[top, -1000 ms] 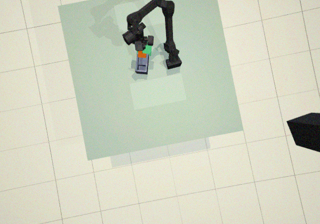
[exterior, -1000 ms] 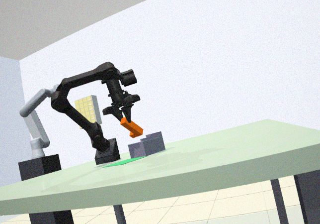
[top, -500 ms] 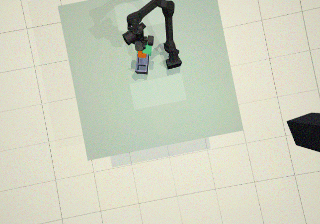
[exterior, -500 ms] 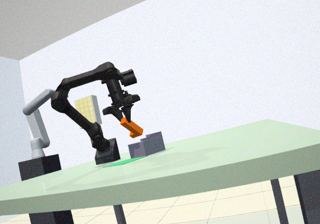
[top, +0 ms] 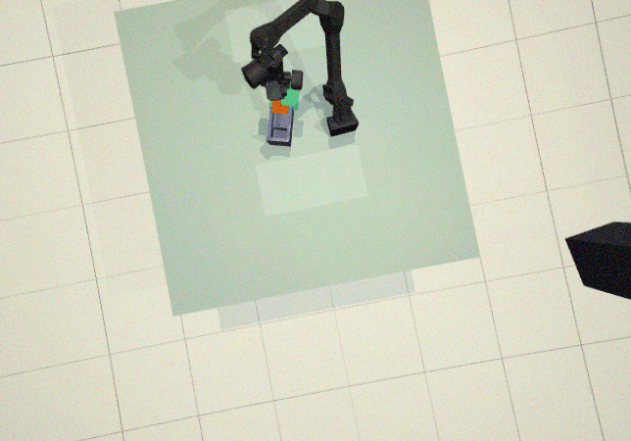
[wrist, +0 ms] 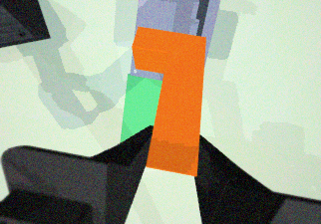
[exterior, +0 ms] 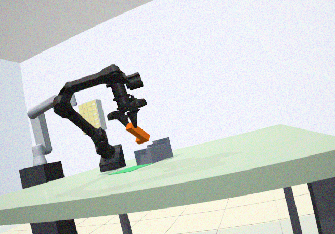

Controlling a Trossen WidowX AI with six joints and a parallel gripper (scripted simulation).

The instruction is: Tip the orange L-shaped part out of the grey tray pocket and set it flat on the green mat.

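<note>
My gripper tip is now 40 mm to the right of the orange L-shaped part and 30 mm above it. The rest, counted from my gripper tip: green mat 30 mm behind, 40 mm to the right, 170 mm below.
</note>
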